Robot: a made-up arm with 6 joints. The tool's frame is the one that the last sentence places. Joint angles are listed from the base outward.
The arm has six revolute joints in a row. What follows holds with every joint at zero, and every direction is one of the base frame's. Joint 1 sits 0.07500 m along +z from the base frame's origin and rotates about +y. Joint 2 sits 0.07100 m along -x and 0.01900 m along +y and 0.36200 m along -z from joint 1 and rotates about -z. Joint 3 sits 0.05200 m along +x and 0.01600 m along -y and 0.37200 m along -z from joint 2 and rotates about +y. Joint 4 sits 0.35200 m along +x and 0.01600 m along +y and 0.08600 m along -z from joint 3 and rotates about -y. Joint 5 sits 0.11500 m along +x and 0.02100 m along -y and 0.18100 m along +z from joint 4 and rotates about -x. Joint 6 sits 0.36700 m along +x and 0.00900 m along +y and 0.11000 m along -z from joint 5 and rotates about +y. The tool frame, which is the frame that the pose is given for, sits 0.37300 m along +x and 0.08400 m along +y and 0.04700 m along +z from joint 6; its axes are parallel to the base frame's.
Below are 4 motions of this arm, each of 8 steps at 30 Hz.
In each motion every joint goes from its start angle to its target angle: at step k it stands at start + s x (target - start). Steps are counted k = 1, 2, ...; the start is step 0. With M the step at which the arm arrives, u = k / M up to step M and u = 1 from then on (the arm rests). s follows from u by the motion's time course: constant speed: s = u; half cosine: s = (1 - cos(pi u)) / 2; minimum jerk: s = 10 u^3 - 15 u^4 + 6 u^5.
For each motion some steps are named. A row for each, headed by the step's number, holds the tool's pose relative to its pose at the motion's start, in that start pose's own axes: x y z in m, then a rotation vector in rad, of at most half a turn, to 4 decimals.
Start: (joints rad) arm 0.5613 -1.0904 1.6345 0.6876 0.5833 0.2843
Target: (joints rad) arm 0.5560 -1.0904 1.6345 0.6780 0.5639 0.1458
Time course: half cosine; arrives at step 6
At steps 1, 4, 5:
1: -0.0002 -0.0001 0.0031 0.0011 -0.0087 0.0004
4: -0.0041 -0.0016 0.0343 0.0121 -0.0978 0.0034
5: -0.0056 -0.0021 0.0426 0.0151 -0.1217 0.0040

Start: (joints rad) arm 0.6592 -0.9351 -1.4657 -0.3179 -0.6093 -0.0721
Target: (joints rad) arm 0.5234 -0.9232 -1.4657 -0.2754 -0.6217 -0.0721
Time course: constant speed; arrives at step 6
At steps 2, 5, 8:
2: -0.0051 0.0270 0.0116 -0.0106 -0.0155 0.0504
5: -0.0160 0.0674 0.0281 -0.0255 -0.0384 0.1265
8: -0.0204 0.0807 0.0333 -0.0302 -0.0459 0.1520

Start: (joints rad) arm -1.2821 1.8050 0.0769 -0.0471 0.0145 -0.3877
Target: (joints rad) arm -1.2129 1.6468 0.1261 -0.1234 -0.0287 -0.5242
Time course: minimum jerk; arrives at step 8
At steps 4, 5, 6, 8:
4: -0.0140 0.0710 -0.0243 0.0078 -0.0125 0.0766
5: -0.0234 0.1013 -0.0362 0.0110 -0.0167 0.1103
6: -0.0319 0.1237 -0.0458 0.0131 -0.0194 0.1357
8: -0.0376 0.1369 -0.0517 0.0144 -0.0208 0.1509

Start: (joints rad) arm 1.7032 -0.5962 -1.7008 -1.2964 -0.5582 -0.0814
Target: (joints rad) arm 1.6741 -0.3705 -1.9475 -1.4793 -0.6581 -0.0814
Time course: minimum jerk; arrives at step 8
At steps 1, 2, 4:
1: -0.0009 -0.0014 0.0032 -0.0002 -0.0029 -0.0020
2: -0.0061 -0.0090 0.0205 -0.0015 -0.0188 -0.0126
4: -0.0350 -0.0392 0.0959 -0.0078 -0.0921 -0.0586

